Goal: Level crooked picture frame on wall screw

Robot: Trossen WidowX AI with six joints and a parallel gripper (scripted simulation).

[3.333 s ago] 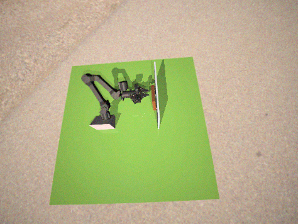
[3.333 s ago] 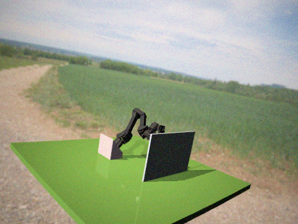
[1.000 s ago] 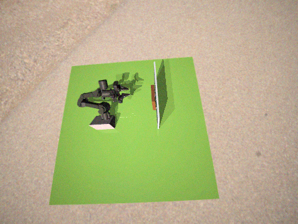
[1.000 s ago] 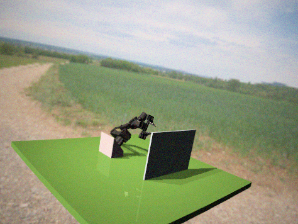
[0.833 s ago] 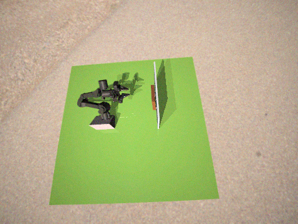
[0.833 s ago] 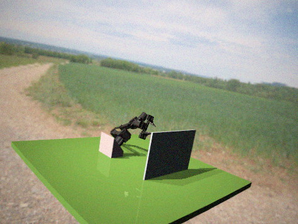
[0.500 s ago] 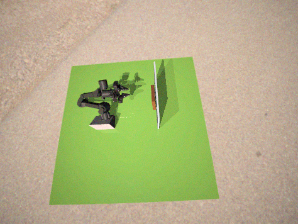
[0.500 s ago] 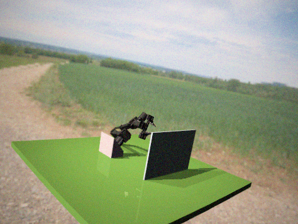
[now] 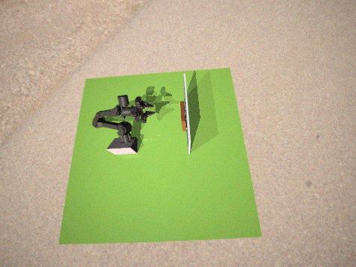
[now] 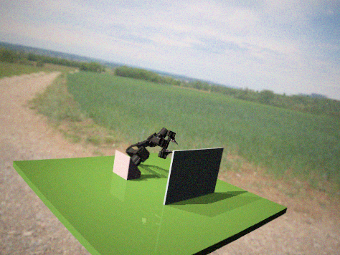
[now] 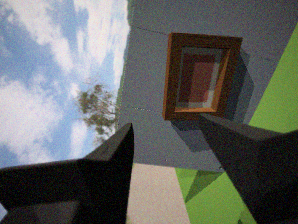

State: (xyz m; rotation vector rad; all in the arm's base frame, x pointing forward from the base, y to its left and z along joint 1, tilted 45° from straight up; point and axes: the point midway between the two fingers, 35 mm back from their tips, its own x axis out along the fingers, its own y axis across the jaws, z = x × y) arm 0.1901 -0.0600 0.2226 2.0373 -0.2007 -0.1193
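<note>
The picture frame is 18 cm ahead of my gripper tip, 4 cm to the right of it and 9 cm below it. From my gripper tip the other things lie so: wall panel: 19 cm ahead, 4 cm to the right, 10 cm below.
</note>
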